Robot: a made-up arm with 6 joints.
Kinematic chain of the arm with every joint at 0, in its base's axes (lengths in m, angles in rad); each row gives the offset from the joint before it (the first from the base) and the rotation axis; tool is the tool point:
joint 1: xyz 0 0 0.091 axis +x
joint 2: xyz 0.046 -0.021 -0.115 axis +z
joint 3: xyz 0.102 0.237 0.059 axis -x
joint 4: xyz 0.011 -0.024 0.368 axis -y
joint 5: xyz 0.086 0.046 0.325 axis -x
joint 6: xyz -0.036 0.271 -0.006 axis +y
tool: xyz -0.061 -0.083 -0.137
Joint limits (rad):
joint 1: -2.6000..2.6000
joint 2: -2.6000..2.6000
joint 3: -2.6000..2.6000
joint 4: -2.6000..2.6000
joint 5: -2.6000..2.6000
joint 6: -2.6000..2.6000
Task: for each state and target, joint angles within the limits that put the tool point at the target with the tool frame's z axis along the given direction. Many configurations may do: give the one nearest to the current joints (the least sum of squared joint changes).
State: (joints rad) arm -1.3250 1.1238 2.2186 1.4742 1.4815 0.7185
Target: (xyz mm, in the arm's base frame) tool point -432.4 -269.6 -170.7 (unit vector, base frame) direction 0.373 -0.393 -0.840
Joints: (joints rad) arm -1.0288 1.2358 2.5546 0.8087 1.6894 0.9489
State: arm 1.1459 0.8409 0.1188 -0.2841 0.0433 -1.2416
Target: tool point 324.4 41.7 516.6 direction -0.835 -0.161 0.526
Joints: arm 0.4278 0.0912 -0.2054 -0.3233 0.8701 -1.2298
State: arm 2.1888 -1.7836 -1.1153 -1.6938 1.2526 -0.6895
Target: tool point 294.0 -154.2 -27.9 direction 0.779 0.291 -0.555
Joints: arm 2.1857 -1.1381 -0.3666 -2.5004 0.6404 -0.7264
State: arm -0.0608 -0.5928 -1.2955 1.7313 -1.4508 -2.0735
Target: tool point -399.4 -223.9 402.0 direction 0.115 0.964 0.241
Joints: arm -0.0729 -0.5259 -0.9966 1.1591 -1.7285 -2.4107
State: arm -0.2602 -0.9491 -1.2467 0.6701 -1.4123 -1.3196
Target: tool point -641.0 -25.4 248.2 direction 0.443 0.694 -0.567
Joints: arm -0.1986 -1.7145 -1.3894 0.2349 -2.0576 -1.1593
